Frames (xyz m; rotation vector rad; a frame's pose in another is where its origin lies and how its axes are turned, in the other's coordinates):
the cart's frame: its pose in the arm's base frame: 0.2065 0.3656 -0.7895 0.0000 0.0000 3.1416
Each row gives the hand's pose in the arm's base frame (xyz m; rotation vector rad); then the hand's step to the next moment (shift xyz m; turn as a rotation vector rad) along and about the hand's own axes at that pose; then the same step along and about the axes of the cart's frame.
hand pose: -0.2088 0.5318 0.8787 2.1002 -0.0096 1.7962
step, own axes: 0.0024 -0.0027 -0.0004 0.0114 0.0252 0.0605
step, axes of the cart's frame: -0.0007 -0.0032 0.0016 -0.0535 0.0380 0.0109
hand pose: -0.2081 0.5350 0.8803 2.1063 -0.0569 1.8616
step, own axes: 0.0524 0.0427 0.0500 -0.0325 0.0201 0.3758
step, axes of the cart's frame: -0.0452 0.0441 0.0555 -0.3506 0.1260 -0.0622
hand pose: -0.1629 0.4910 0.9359 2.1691 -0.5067 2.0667
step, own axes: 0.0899 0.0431 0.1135 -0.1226 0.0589 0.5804
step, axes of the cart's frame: -0.0967 0.0895 0.0739 -0.5314 0.2087 -0.1716
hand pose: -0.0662 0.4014 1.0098 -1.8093 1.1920 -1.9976
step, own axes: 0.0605 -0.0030 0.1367 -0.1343 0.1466 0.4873
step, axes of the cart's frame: -0.1103 0.0937 0.0374 -0.4184 0.2195 -0.2318
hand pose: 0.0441 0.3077 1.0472 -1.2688 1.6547 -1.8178
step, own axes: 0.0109 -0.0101 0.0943 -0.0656 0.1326 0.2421
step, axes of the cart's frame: -0.0727 0.0617 0.0042 -0.1901 0.1242 -0.1701
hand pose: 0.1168 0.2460 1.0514 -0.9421 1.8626 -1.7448
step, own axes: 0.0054 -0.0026 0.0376 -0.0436 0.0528 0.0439
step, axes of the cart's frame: -0.0233 0.0301 -0.0014 -0.0506 0.0003 -0.0637
